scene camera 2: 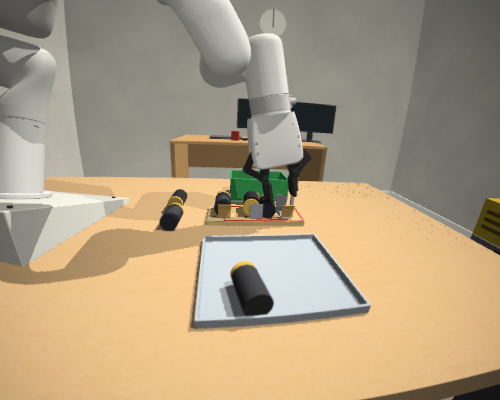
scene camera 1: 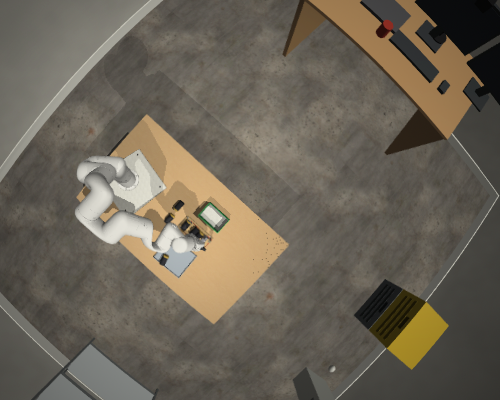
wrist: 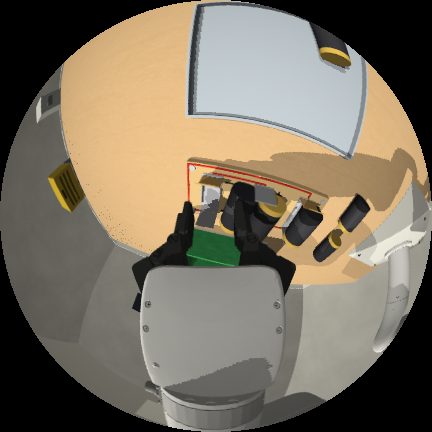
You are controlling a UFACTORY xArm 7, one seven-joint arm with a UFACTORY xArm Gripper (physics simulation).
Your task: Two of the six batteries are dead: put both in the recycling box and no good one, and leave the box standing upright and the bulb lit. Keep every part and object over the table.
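Frame: origin at the arm's base, x right, y back, z down, level; metres.
Seen in the pictures: gripper, between the fingertips: (scene camera 2: 281, 197) (wrist: 212, 209); arm's base, origin of its link: (scene camera 2: 17, 196) (scene camera 1: 128, 179) (wrist: 397, 248).
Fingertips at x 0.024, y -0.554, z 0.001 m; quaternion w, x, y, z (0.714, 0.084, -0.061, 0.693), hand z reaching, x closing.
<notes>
Pixels of each thing's top centre, then the offset from my fingertips to it.
- board's rightmost battery, centre of its top: (wrist: 236, 218) (scene camera 2: 267, 198) dx -0.015, dy +0.027, dz +0.006 m
- middle battery, centre of its top: (wrist: 263, 229) (scene camera 2: 251, 195) dx -0.019, dy +0.061, dz +0.000 m
- left battery, centre of its top: (wrist: 303, 236) (scene camera 2: 223, 195) dx -0.023, dy +0.122, dz +0.002 m
- green box, centre of its top: (wrist: 221, 272) (scene camera 2: 258, 174) (scene camera 1: 213, 218) dx -0.159, dy +0.019, dz -0.010 m
- shallow grey-blue tray, centre of its top: (wrist: 292, 56) (scene camera 2: 272, 265) (scene camera 1: 174, 257) dx +0.178, dy +0.064, dz +0.038 m
My gripper (scene camera 1: 204, 244) (scene camera 2: 282, 199) (wrist: 212, 209) is partly open and empty, low over the right end of the wooden battery board (scene camera 2: 255, 222). One finger is close against or over the board's rightmost battery (scene camera 2: 268, 210) (wrist: 229, 212); contact is unclear. The other finger is beyond the grey metal plates. A middle battery (scene camera 2: 249, 205) (wrist: 267, 219) and a left battery (scene camera 2: 222, 202) (wrist: 303, 227) also sit there. Two batteries (scene camera 2: 171, 218) (wrist: 354, 215), (scene camera 2: 181, 195) (wrist: 326, 248) lie end to end on the table. Another battery (scene camera 1: 164, 259) (scene camera 2: 251, 290) (wrist: 332, 45) lies in the tray. The green box (scene camera 2: 242, 186) (wrist: 212, 246) stands upright. I cannot make out the bulb.
The shallow grey-blue tray (scene camera 1: 175, 265) (scene camera 2: 310, 270) (wrist: 270, 65) is in front of the board. The green box is close behind the board. The robot's base plate (scene camera 1: 147, 175) (wrist: 417, 220) is on the table's left side in the second scene view.
</notes>
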